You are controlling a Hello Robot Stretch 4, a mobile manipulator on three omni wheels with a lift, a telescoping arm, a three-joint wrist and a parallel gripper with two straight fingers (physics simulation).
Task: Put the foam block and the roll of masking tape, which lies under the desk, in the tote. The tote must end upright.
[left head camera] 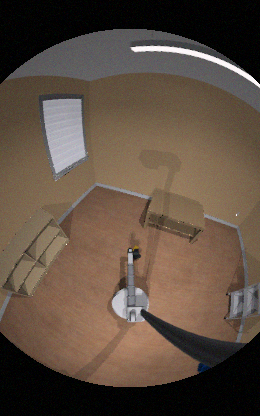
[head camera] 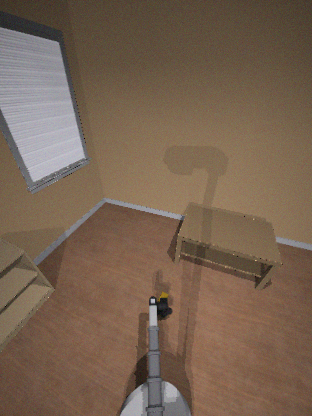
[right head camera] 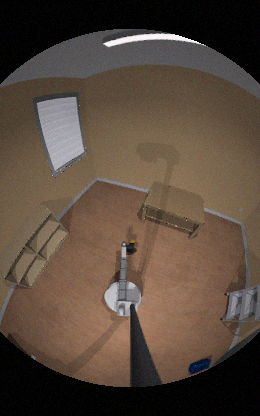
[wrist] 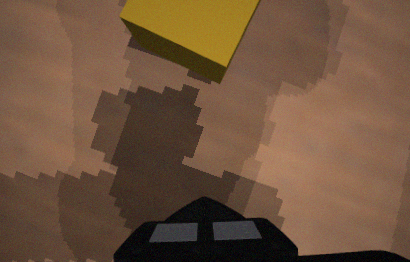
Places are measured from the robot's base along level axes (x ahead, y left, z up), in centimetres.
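Pixels of known places: gripper, fingertip midpoint: (left head camera: 134, 258) (head camera: 163, 316) (right head camera: 130, 252) (wrist: 204, 214).
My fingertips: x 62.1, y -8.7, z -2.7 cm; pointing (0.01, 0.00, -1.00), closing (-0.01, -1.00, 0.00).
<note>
Ahead of a thing's pixels: the offset from my fingertips to its top centre. "spot": to the spot under its first point.
The yellow foam block @(dy -0.9, dx +14.3, dz +4.4 cm) (head camera: 163, 296) (left head camera: 136, 247) (right head camera: 132, 242) (wrist: 192, 32) is at the top of the wrist view, turned at an angle and cut off by the edge. My gripper (head camera: 161, 306) (left head camera: 136, 254) (right head camera: 131, 248) (wrist: 204, 214) is shut with its fingertips together and nothing between them. The block is beyond the fingertips, apart from them. A blue object (left head camera: 203, 367) (right head camera: 200, 365), which looks like the tote, is on the floor at the bottom right of the right head view. The desk @(spot: dy -71.4, dx +62.4, dz +44.9 cm) (head camera: 230, 227) (left head camera: 177, 206) (right head camera: 175, 199) stands by the far wall. The masking tape does not show under it.
A wooden shelf unit @(spot: dy +135.7, dx +2.3, dz +60.8 cm) (left head camera: 29, 227) (right head camera: 29, 225) stands along the left wall. A grey metal-framed piece of furniture stands at the right wall. The desk's legs are ahead and to the right of my arm. A window is in the left wall.
</note>
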